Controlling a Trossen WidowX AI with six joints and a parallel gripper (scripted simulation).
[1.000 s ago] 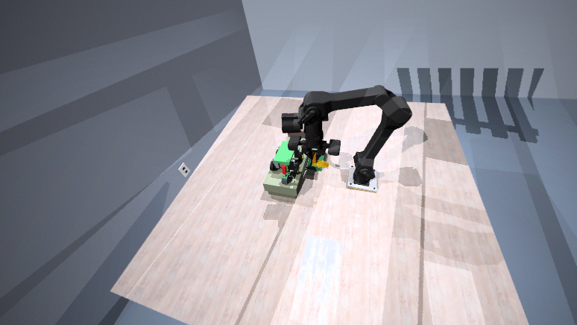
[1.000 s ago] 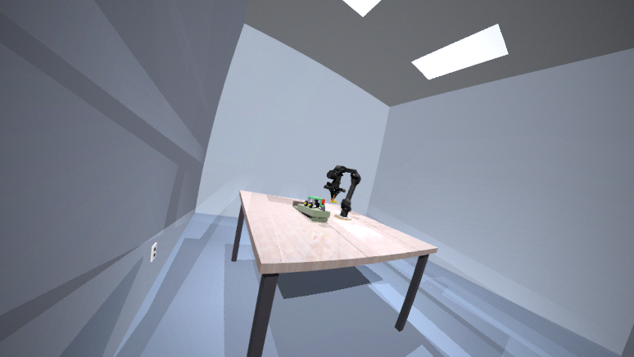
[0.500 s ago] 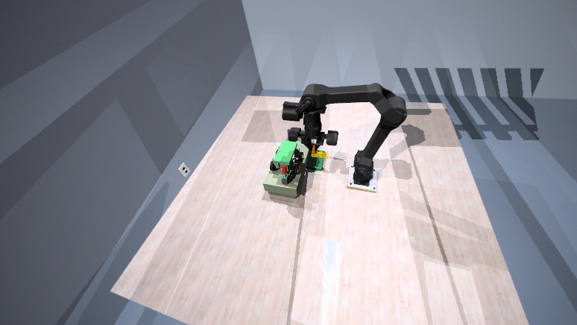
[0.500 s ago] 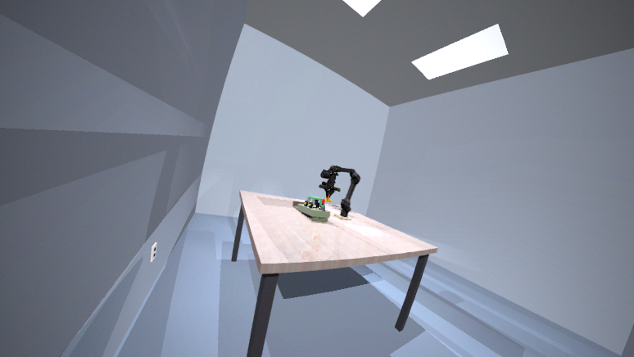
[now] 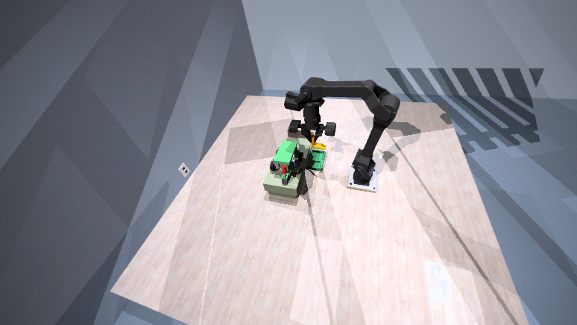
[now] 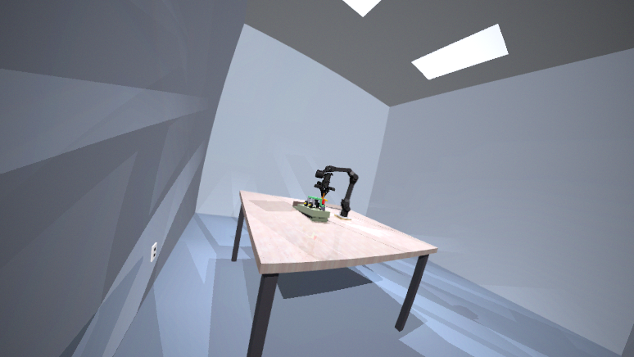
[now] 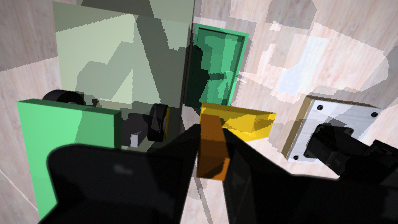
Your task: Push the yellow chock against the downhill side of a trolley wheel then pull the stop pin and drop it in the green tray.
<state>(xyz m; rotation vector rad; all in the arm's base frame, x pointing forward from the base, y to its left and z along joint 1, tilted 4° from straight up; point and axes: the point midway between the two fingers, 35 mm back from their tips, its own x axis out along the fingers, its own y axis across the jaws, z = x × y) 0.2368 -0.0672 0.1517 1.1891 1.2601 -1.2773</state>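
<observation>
The red-headed stop pin is 90 mm ahead of my gripper tip, 170 mm to the left of it and 30 mm below it. The rest, counted from my gripper tip: yellow chock (20 mm behind, 10 mm below); then trolley (110 mm ahead, 70 mm to the left, 50 mm below); then green tray (10 mm behind, 20 mm to the right, 160 mm below).
</observation>
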